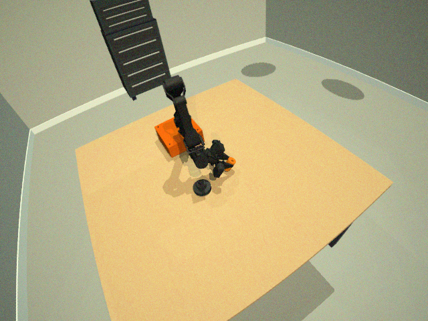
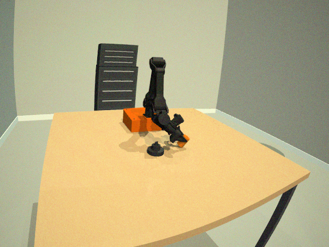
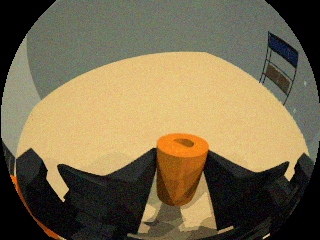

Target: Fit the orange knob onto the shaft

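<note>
Right now the round dark pedestal is 10 mm ahead of my gripper tip, 190 mm to the right of it and 10 mm below it. From my gripper tip the other things lie so: orange knob (10 mm behind, 10 mm to the right, 10 mm below).
</note>
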